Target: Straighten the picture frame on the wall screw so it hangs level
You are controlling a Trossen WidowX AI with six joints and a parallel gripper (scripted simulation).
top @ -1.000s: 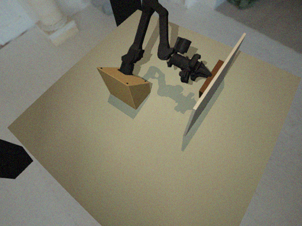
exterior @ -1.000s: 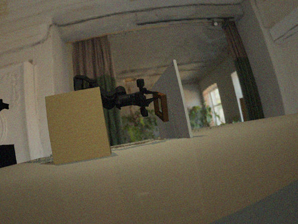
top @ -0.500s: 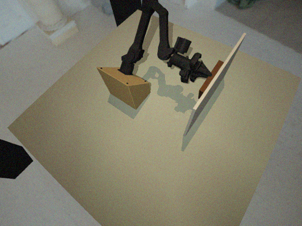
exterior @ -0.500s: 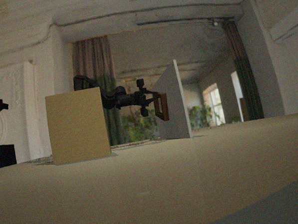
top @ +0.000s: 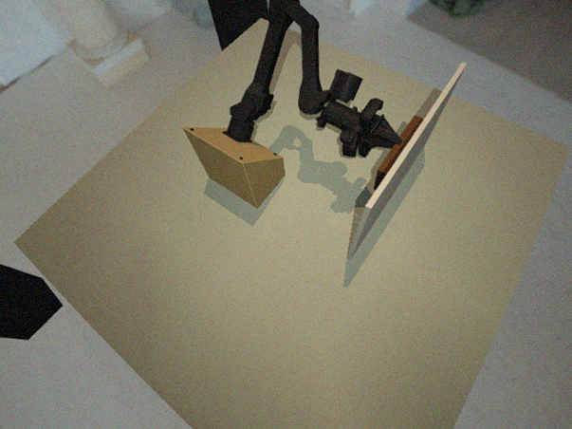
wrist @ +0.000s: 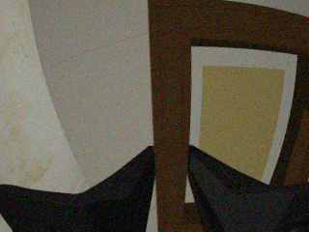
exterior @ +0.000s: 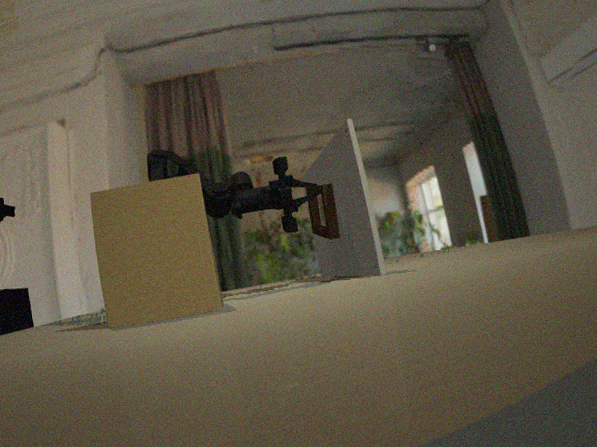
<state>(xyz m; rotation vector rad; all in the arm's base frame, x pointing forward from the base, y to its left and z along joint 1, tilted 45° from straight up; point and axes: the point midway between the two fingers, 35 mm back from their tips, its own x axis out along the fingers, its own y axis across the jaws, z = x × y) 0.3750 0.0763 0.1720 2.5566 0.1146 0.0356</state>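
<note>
Now: gripper tip 1 cm short of the brown picture frame, 1 cm to the right of it and 5 cm above it. Also, from my gripper tip: white wall panel: 2 cm ahead, 7 cm below.
</note>
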